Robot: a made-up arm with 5 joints.
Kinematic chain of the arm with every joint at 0, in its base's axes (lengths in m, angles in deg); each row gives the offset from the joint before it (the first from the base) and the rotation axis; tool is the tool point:
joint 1: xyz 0 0 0.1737 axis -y
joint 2: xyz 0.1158 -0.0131 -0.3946 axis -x
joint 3: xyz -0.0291 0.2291 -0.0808 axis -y
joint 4: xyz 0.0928 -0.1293 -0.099 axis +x
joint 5: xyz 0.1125 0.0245 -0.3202 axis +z
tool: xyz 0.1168 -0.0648 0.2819
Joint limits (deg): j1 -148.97..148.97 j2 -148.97..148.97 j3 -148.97..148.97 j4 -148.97..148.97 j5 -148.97..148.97
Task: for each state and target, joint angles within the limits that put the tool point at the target. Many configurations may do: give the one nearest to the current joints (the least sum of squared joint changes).
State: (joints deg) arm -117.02 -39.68 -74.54 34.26 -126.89
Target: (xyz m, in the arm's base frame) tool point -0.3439 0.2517 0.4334
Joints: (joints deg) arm -126.74 -62.51 -58.23 47.05 -114.18
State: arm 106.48 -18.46 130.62 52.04 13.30
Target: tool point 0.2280 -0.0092 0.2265
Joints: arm 145.77 -39.87 148.97 68.39 30.56
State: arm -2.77 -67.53 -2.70 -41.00 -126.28
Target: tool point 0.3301 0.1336 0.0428
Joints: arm 35.66 -104.92 13.96 -44.49 -129.01
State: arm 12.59 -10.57 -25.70 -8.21 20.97
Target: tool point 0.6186 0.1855 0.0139
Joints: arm 31.80 -35.83 8.00 -2.87 28.73
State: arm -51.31 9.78 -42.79 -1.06 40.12
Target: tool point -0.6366 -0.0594 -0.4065
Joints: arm -63.02 23.52 -44.97 -2.46 32.83
